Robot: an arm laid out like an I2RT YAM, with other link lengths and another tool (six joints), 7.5 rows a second.
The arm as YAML. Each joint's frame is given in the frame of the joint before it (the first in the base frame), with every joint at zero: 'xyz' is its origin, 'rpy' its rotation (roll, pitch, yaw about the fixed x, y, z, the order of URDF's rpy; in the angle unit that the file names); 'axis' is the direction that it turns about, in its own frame. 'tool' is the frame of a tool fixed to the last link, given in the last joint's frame.
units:
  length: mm
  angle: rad
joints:
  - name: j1
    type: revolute
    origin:
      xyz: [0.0, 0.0, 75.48]
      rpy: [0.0, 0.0, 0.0]
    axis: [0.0, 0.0, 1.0]
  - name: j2
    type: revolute
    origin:
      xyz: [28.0, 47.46, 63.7]
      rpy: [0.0, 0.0, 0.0]
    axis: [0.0, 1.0, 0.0]
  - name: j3
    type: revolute
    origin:
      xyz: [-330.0, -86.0, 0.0]
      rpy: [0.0, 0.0, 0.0]
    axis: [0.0, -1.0, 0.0]
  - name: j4
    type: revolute
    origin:
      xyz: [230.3, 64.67, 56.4]
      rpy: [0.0, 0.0, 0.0]
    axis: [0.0, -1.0, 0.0]
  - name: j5
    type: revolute
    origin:
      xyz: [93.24, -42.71, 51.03]
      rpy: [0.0, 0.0, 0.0]
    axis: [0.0, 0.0, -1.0]
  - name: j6
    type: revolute
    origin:
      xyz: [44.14, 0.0, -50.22]
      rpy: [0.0, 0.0, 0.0]
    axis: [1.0, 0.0, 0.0]
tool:
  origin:
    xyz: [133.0, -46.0, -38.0]
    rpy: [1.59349, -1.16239, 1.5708]
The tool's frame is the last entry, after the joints.
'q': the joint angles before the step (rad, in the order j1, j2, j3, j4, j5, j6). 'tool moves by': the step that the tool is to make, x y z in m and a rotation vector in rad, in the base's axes. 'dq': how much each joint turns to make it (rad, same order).
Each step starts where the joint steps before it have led.
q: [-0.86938, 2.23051, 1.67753, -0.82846, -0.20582, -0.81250]
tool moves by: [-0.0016, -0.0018, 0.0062, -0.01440, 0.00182, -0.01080]
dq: [0.00001, -0.01204, 0.00078, -0.00127, 0.01258, 0.00871]
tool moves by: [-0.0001, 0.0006, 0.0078, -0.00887, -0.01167, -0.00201]
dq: [-0.00037, -0.01997, -0.00669, 0.00147, -0.00279, 0.00231]
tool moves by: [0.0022, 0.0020, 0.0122, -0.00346, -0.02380, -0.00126]
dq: [0.00036, -0.02540, 0.00284, -0.00918, -0.01519, 0.00525]
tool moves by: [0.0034, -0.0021, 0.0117, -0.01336, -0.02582, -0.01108]
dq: [-0.00036, -0.01846, 0.00946, 0.00181, -0.00812, 0.01344]
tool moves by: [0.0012, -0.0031, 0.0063, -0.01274, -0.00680, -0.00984]
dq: [-0.00001, -0.00550, 0.01202, -0.00149, 0.00556, 0.00886]
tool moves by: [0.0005, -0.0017, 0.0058, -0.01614, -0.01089, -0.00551]
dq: [-0.00006, -0.01382, -0.00687, 0.01341, 0.00356, 0.00473]
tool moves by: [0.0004, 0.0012, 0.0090, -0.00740, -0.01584, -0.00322]
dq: [-0.00002, -0.02037, -0.00251, -0.00084, -0.00601, 0.00540]
